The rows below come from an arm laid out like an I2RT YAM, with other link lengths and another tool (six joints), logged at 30 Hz.
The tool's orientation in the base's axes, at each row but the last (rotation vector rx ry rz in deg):
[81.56 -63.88 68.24]
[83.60 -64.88 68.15]
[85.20 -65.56 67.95]
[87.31 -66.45 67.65]
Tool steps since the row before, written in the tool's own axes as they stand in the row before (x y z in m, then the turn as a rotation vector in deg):
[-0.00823 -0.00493 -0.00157 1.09 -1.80 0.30]
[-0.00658 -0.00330 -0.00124 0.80 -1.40 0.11]
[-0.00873 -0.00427 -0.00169 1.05 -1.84 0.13]
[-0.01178 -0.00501 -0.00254 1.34 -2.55 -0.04]
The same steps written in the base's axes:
[0.00369 0.00287 -0.00852 1.94 -0.11 0.87]
[0.00230 0.00244 -0.00667 1.48 0.04 0.64]
[0.00290 0.00353 -0.00874 1.95 0.07 0.85]
[0.00304 0.00532 -0.01152 2.64 0.32 1.10]

